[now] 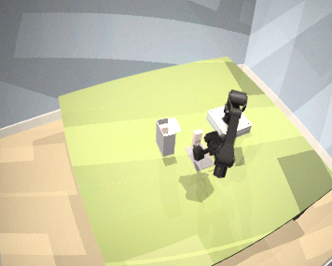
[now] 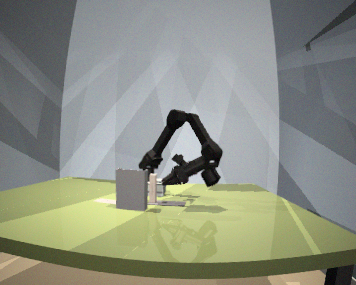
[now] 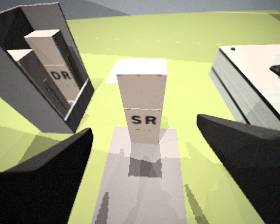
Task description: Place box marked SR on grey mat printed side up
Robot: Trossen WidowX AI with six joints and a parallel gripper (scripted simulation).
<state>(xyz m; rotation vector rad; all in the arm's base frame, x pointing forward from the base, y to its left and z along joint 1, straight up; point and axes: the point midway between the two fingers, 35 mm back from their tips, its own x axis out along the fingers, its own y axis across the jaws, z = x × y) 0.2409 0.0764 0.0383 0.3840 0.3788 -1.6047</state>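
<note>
Right now my gripper tip is 10 mm short of the grey mat, 20 mm to the right of it and 90 mm above it. Round my gripper tip: white card 10 mm ahead, 230 mm to the right, 90 mm below.
</note>
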